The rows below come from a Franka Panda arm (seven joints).
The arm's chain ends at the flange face. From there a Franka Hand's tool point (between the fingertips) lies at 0.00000 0.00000 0.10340 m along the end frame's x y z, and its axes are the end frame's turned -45 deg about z.
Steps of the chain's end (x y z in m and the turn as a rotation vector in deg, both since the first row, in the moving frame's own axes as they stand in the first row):
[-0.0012, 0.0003, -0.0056, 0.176, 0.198, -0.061]
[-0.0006, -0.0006, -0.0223, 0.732, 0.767, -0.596]
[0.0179, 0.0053, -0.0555, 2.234, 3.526, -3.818]
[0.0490, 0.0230, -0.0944, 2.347, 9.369, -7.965]
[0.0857, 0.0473, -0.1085, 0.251, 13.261, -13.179]
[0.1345, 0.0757, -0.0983, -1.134, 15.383, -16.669]
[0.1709, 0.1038, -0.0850, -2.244, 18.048, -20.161]
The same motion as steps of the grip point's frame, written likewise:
[-0.0006, -0.0006, -0.0056, -0.016, 0.264, -0.061]
[0.0019, -0.0008, -0.0223, -0.025, 1.060, -0.596]
[0.0163, 0.0178, -0.0558, -0.914, 4.073, -3.818]
[0.0338, 0.0588, -0.0959, -4.965, 8.284, -7.965]
[0.0460, 0.1084, -0.1112, -9.199, 9.554, -13.179]
[0.0623, 0.1666, -0.1020, -11.679, 10.076, -16.669]
[0.0713, 0.2157, -0.0901, -14.349, 11.175, -20.161]

